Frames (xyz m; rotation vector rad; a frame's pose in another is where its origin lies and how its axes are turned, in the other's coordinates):
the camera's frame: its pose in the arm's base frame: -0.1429 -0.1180 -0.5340 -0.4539 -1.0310 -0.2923
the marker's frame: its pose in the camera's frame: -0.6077 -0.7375 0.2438 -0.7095 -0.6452 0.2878
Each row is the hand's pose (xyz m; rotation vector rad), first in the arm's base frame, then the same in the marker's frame.
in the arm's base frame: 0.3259 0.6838 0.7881 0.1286 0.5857 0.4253
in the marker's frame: 2.2954 0.6671 -0.3533 1.8224 1.6391 0.9109
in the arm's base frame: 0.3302 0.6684 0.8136 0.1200 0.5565 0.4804
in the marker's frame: 2.3067 0.6536 -0.3777 1.8547 1.5661 0.9294
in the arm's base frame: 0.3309 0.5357 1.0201 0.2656 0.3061 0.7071
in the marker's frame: 2.3858 0.5137 -0.5633 2.1319 1.2079 0.7662
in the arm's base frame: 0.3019 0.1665 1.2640 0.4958 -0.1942 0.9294
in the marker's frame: 2.3450 0.2602 -0.9248 2.3702 0.6338 0.3319
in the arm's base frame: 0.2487 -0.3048 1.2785 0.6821 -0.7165 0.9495
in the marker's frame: 2.0618 0.0680 -1.2535 2.3449 0.1901 -0.1820
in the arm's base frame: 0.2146 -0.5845 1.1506 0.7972 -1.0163 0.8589
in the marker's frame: 1.7886 0.0184 -1.3900 2.2449 0.0117 -0.5201
